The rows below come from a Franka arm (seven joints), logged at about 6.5 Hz.
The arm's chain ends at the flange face. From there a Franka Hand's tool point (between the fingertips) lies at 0.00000 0.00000 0.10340 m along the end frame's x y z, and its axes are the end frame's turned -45 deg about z.
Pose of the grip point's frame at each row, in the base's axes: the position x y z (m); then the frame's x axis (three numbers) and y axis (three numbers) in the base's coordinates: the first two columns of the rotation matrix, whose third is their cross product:
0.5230 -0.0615 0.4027 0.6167 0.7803 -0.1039 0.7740 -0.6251 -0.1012
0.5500 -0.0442 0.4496 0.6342 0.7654 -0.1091 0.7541 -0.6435 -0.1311
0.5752 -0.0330 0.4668 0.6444 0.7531 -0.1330 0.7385 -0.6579 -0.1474
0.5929 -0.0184 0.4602 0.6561 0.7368 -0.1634 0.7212 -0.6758 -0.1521
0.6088 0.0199 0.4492 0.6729 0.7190 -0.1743 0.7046 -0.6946 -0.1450
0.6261 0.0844 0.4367 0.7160 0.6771 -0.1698 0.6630 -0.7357 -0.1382
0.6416 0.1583 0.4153 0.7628 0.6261 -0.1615 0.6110 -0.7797 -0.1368
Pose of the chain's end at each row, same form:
0.5379 -0.0596 0.5050 0.9834 0.1097 -0.1450 0.1112 -0.9938 0.0019
0.5676 -0.0443 0.5515 0.9817 0.0862 -0.1698 0.0848 -0.9962 -0.0156
0.5957 -0.0327 0.5681 0.9779 0.0673 -0.1983 0.0665 -0.9977 -0.0102
0.6159 -0.0165 0.5610 0.9739 0.0431 -0.2231 0.0460 -0.9989 0.0080
0.6321 0.0225 0.5499 0.9740 0.0173 -0.2258 0.0224 -0.9996 0.0207
0.6487 0.0858 0.5376 0.9751 -0.0414 -0.2178 -0.0375 -0.9990 0.0223
0.6635 0.1577 0.5164 0.9714 -0.1086 -0.2109 -0.1073 -0.9941 0.0175

